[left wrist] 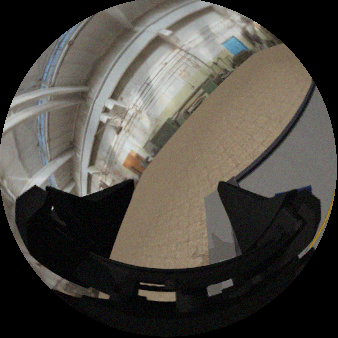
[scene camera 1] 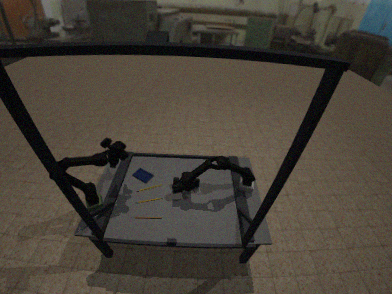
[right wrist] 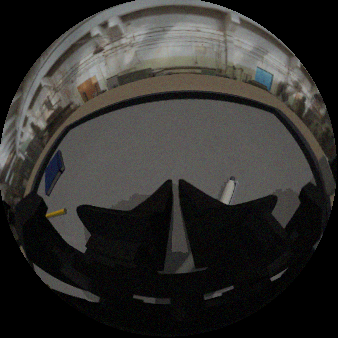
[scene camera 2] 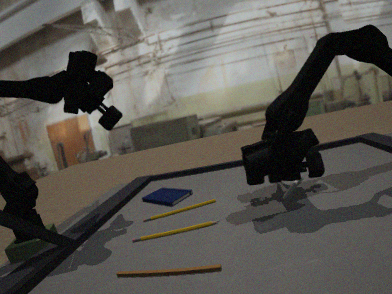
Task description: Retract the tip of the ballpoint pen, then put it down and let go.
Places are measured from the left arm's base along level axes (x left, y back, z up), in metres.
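Pixels of known places: left gripper, fingertip midpoint: [left wrist: 177,184] [scene camera 2: 101,106]; right gripper, fingertip midpoint: [right wrist: 174,183] [scene camera 2: 279,179]; left arm's base, link origin: [scene camera 1: 93,200]; right arm's base, link origin: [scene camera 1: 247,182].
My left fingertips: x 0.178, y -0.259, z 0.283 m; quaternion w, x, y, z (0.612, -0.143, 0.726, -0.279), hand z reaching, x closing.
Observation:
For each thing: its middle in the pictures, then the offset to it from my left fingertips. Level surfaces: height alone.
- white ballpoint pen, body centre: [right wrist: 204,243] [scene camera 2: 293,185] dx -0.336, dy -0.389, dz -0.316 m
- blue notebook, body centre: [scene camera 2: 166,196] [right wrist: 52,168] [scene camera 1: 143,175] dx -0.081, dy -0.121, dz -0.317 m
- orange-brown stick, body centre: [scene camera 2: 165,272] dx -0.439, dy -0.036, dz -0.319 m
- table, surface height: dz -0.323 m
The white ballpoint pen [right wrist: 229,190] [scene camera 2: 289,188] lies on the grey table; in the right wrist view its dark-tipped end shows beside the right-hand finger, and the rest is hidden behind that finger. Whether its writing tip is out cannot be seen. My right gripper [right wrist: 174,183] [scene camera 2: 285,182] [scene camera 1: 181,187] is low over the table with its fingers nearly together; table shows through the slim gap, and no pen shows between them. My left gripper [left wrist: 177,184] [scene camera 2: 92,111] [scene camera 1: 109,153] is wide open and empty, raised above the table's left edge, far from the pen.
A blue notebook [scene camera 1: 143,175] [scene camera 2: 167,196] [right wrist: 54,172], two yellow pencils [scene camera 2: 182,210] [scene camera 2: 175,231] and an orange-brown stick [scene camera 2: 169,271] lie on the left part of the table [scene camera 1: 200,227]. Dark frame posts [scene camera 1: 295,150] rise at the table's sides.

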